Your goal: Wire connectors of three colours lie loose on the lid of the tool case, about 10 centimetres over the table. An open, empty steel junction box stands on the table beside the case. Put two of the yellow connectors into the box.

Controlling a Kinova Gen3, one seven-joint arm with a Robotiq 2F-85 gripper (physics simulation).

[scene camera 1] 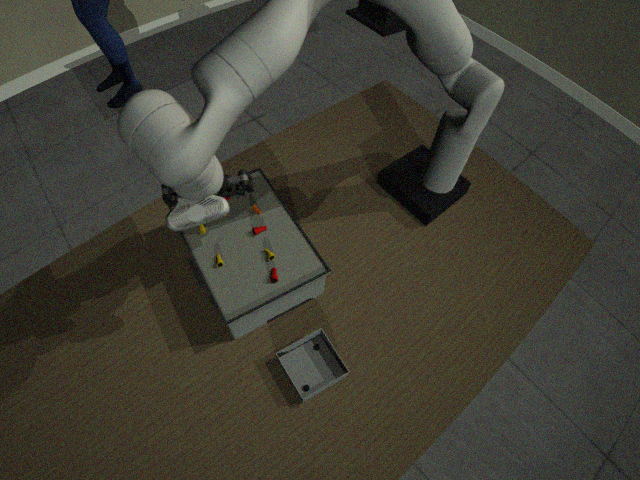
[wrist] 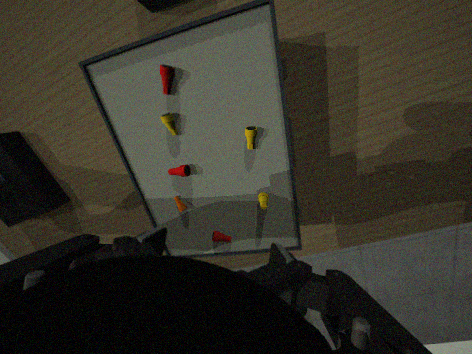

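Seen in the pictures: gripper, fingertip midpoint: [wrist: 217, 247]; arm's base, origin of the base link: [scene camera 1: 437, 179].
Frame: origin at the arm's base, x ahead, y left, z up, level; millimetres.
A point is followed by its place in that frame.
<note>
Three yellow connectors lie apart on the lid [scene camera 1: 242, 297] @[x 576, y 15, z 62 mm] [wrist: 215, 65] @[x 558, y 9, z 62 mm]: one yellow connector [scene camera 1: 269, 254] @[x 488, y -25, z 76 mm] [wrist: 170, 123] @[x 489, y -30, z 73 mm] between two red ones, a second yellow connector [scene camera 1: 219, 260] @[x 573, y -69, z 76 mm] [wrist: 251, 137] @[x 574, y -73, z 74 mm] near the long edge, and a third yellow connector [scene camera 1: 202, 229] @[x 566, y -151, z 75 mm] [wrist: 263, 200] @[x 566, y -152, z 79 mm] close to the arm's wrist in the scene view. The steel junction box [scene camera 1: 325, 385] @[x 540, y 224, z -5 mm] stands open and empty on the table beside the case. My gripper [scene camera 1: 209, 190] @[x 530, y -134, z 169 mm] [wrist: 217, 247] @[x 530, y -134, z 169 mm] is open and empty, above the lid's far end; the wrist partly hides it in the scene view.
Red connectors [scene camera 1: 259, 229] @[x 472, y -86, z 73 mm] [wrist: 179, 170] @[x 476, y -85, z 76 mm], [scene camera 1: 273, 275] @[x 508, y 17, z 77 mm] [wrist: 167, 79] @[x 507, y 12, z 74 mm], [scene camera 1: 225, 198] @[x 487, y -194, z 72 mm] [wrist: 221, 236] @[x 489, y -199, z 72 mm] and an orange connector [scene camera 1: 256, 209] @[x 449, y -133, z 70 mm] [wrist: 180, 203] @[x 451, y -132, z 70 mm] lie on the lid too. The arm's black base plate [scene camera 1: 400, 180] @[x 85, y -52, z 0 mm] [wrist: 30, 185] @[x 100, y -41, z 0 mm] is on the table [scene camera 1: 439, 310] @[x 237, y 246, z -43 mm]. A person's legs [scene camera 1: 111, 46] show beyond it.
</note>
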